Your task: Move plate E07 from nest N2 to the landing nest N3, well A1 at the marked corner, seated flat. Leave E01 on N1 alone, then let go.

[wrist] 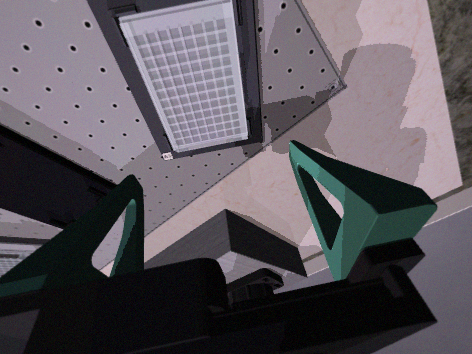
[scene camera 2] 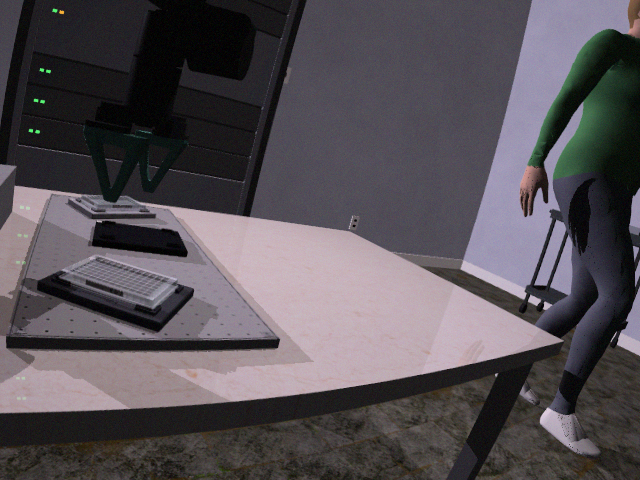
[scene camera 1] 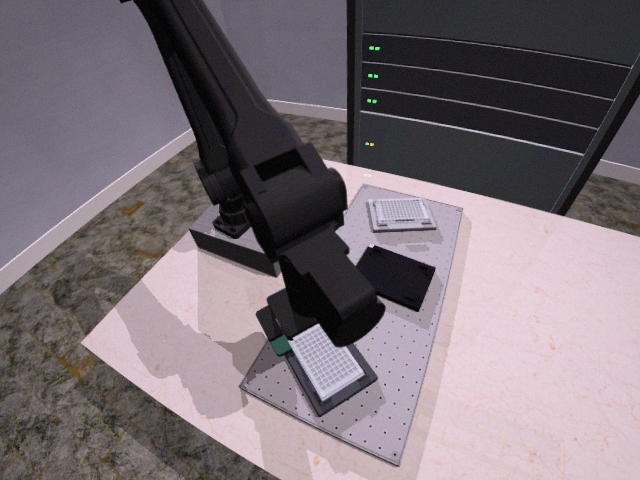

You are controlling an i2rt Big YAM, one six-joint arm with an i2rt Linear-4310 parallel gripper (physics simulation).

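Note:
A clear 96-well plate (scene camera 1: 328,361) (scene camera 2: 121,279) (wrist: 187,80) sits on the near dark nest (scene camera 1: 348,391) (scene camera 2: 170,310) (wrist: 137,85); a white A1 tag (wrist: 167,156) marks one corner of that nest. A second plate (scene camera 1: 402,210) (scene camera 2: 90,201) sits on the far light-grey nest (scene camera 1: 403,226) (scene camera 2: 129,214). The middle black nest (scene camera 1: 398,276) (scene camera 2: 139,238) (wrist: 45,175) bears no plate, with a small white tag (scene camera 1: 371,245) at a corner. Plate names are not readable. My gripper (scene camera 2: 130,194) (wrist: 213,164) is open and empty, above and arm-side of the near plate; scene camera 1 mostly hides its fingers.
The nests stand on a perforated board (scene camera 1: 398,361) (scene camera 2: 237,325) (wrist: 65,95). The arm's base block (scene camera 1: 232,253) (wrist: 260,245) stands beside it. A dark server rack (scene camera 1: 465,170) is behind the table. A person in green (scene camera 2: 599,129) stands beyond the table, near a cart (scene camera 2: 542,293).

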